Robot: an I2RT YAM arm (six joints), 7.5 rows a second.
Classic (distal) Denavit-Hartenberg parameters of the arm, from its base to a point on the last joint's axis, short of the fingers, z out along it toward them. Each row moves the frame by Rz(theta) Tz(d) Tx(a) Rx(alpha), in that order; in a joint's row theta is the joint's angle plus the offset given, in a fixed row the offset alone. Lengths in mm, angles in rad.
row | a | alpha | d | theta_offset
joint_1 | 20 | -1.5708 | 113.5 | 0
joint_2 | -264 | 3.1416 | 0 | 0
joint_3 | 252.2 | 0 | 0 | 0.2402
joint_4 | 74 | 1.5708 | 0 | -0.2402
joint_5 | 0 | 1.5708 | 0 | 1.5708
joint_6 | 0 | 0 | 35.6 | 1.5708
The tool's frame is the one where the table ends.
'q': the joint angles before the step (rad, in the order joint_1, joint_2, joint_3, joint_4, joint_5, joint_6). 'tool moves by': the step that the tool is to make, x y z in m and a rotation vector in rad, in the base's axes. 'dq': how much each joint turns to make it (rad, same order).
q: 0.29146 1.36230 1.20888 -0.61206 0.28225 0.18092
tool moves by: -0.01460 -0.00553 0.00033 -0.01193 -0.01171 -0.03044
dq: -0.00002 -0.05984 -0.04603 -0.00920 0.03221 0.01081
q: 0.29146 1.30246 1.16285 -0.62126 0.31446 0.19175
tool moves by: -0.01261 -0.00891 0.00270 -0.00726 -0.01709 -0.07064
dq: -0.01215 -0.05371 -0.02910 -0.02146 0.05053 0.03364
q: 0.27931 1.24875 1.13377 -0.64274 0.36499 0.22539
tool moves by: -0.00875 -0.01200 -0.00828 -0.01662 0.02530 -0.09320
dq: -0.02927 -0.03076 -0.04156 -0.03376 0.05209 0.04139
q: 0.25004 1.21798 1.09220 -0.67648 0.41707 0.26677
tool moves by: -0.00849 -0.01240 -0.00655 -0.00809 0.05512 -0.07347
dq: -0.03819 -0.01987 -0.01987 -0.06887 0.02012 0.03227
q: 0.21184 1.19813 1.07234 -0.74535 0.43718 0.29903
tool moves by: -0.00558 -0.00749 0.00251 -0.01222 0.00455 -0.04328
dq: -0.02314 -0.01993 -0.00010 -0.03075 0.02139 0.00931
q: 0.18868 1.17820 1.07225 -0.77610 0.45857 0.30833
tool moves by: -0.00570 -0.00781 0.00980 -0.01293 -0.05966 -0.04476
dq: -0.02453 -0.03834 0.00000 0.01812 0.03078 0.00002
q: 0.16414 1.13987 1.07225 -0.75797 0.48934 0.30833
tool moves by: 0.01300 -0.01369 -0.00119 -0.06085 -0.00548 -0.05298
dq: -0.05971 0.03958 0.00924 0.05375 0.03977 -0.05358
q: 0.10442 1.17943 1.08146 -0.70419 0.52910 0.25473
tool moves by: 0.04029 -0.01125 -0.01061 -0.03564 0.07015 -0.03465
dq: -0.05366 0.16851 0.08695 0.02915 0.00934 -0.03988
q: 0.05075 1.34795 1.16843 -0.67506 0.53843 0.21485
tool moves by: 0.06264 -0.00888 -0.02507 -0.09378 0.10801 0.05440
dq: -0.03387 0.25118 0.13493 0.08104 0.01227 -0.14667
